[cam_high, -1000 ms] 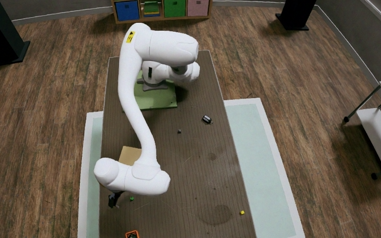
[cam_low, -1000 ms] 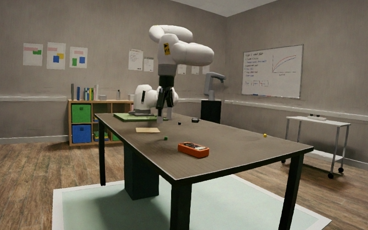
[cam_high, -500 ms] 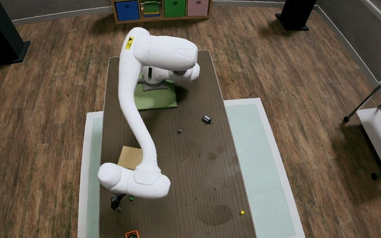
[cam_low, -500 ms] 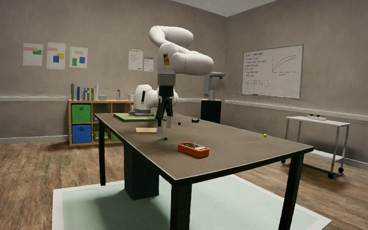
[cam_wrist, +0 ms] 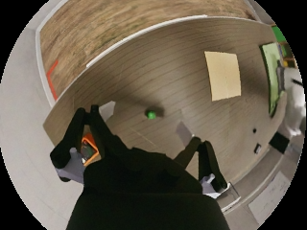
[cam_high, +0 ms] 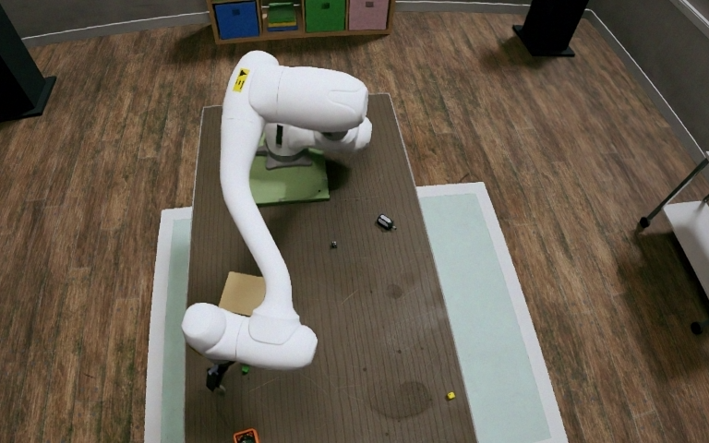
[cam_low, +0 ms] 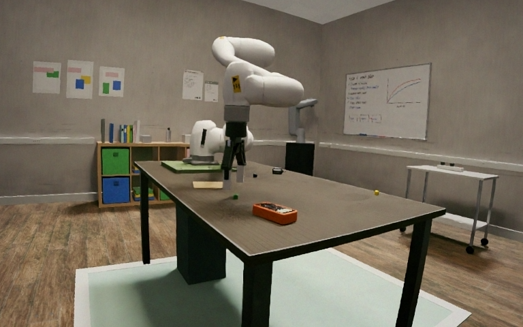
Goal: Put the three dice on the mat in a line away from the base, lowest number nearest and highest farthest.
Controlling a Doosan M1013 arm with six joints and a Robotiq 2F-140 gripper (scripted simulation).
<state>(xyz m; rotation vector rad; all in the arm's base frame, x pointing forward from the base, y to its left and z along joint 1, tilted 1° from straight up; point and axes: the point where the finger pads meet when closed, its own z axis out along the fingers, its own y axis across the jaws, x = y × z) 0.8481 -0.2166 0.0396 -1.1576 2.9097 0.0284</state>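
Now: the green die 50 mm below my hand, 10 mm to the left of it and 10 mm behind it. Round my hand: small dark die: 400 mm behind, 340 mm to the left, 50 mm below; then yellow die: 610 mm to the left, 170 mm ahead, 50 mm below; then mat: 260 mm behind, 60 mm below, 20 mm to the left.
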